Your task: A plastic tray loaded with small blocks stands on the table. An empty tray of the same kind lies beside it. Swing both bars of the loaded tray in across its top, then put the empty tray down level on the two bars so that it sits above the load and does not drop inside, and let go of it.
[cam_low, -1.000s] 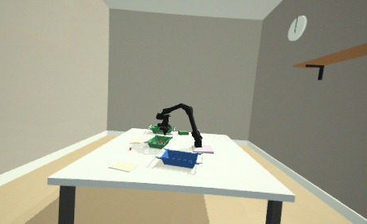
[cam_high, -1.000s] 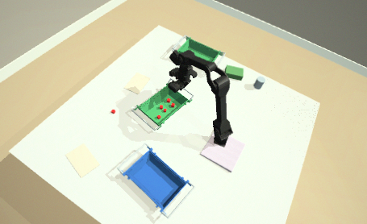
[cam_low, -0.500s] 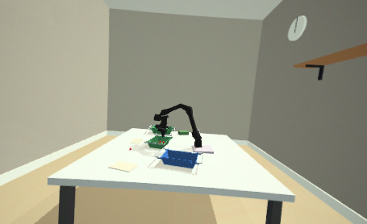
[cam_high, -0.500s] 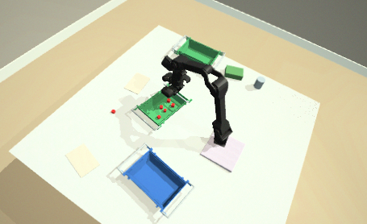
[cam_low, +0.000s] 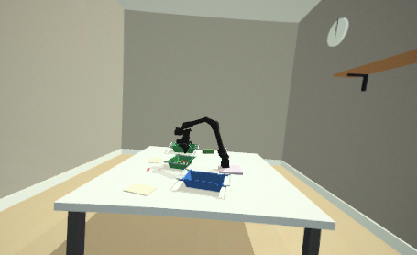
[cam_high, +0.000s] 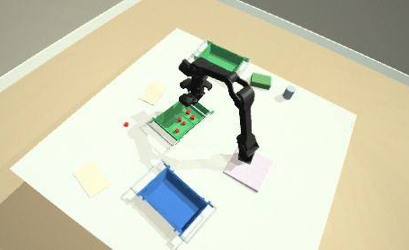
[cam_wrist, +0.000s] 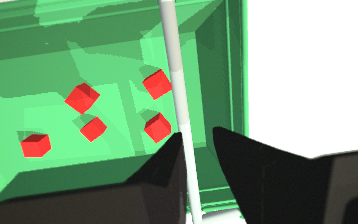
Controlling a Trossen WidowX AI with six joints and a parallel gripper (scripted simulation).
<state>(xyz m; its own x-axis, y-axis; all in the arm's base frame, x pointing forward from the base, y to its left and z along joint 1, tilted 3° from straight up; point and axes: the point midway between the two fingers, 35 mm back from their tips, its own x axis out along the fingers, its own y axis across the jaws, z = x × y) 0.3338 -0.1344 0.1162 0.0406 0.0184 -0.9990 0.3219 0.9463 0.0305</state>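
My gripper tip is now 120 mm past the blue tray, 480 mm to the right of it and 40 mm above it. The rest, counted from my gripper tip: green block (270 mm behind, 400 mm to the right, 60 mm below); then grey cylinder (450 mm behind, 380 mm to the right, 50 mm below).
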